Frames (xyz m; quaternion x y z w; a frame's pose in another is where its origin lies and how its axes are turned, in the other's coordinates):
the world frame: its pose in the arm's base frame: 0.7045 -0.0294 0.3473 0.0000 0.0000 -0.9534 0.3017
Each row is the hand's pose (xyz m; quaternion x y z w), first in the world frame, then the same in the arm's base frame.
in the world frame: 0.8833 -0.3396 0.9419 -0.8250 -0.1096 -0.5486 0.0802
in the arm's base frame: -0.2134 -0.2598 1.2892 0.3534 -0.7535 0.2420 0.4988
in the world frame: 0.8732 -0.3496 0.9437 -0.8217 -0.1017 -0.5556 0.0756
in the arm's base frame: -0.2109 -0.2458 1.2910 0.3449 -0.7528 0.2397 0.5069
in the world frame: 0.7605 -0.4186 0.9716 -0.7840 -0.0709 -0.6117 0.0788
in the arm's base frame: -0.1584 -0.1245 1.3189 0.3041 -0.7261 0.2597 0.5594
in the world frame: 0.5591 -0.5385 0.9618 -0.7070 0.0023 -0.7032 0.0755
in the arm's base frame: -0.0626 0.0894 1.3091 0.2111 -0.6747 0.2841 0.6476
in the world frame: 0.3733 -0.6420 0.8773 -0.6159 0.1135 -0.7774 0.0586
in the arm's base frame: 0.0298 0.2810 1.2246 0.0776 -0.6214 0.2904 0.7235
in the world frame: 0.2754 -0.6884 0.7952 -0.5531 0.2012 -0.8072 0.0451
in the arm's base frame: 0.0832 0.3752 1.1425 -0.0250 -0.5880 0.2865 0.7560
